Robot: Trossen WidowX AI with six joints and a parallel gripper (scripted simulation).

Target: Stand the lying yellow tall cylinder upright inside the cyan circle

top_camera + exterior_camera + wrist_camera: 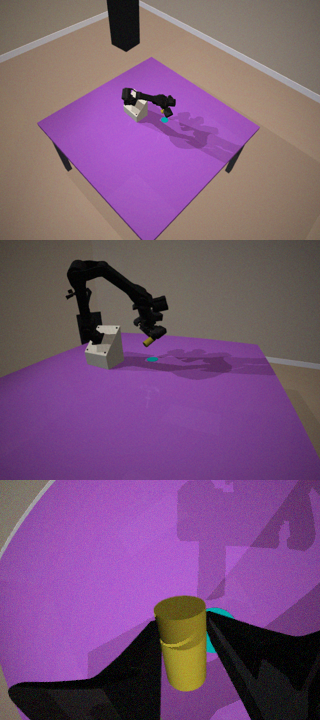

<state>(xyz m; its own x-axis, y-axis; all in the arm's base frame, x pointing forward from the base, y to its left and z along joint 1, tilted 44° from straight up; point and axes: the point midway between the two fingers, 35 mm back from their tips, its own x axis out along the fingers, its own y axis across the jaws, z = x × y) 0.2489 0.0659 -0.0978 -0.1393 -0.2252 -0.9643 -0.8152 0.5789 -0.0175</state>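
The cyan circle is 10 cm below my gripper tip, 3 cm to the right of it and 1 cm ahead of it. The rest, counted from my gripper tip: yellow tall cylinder (2 cm to the right, 1 cm below, 1 cm behind).
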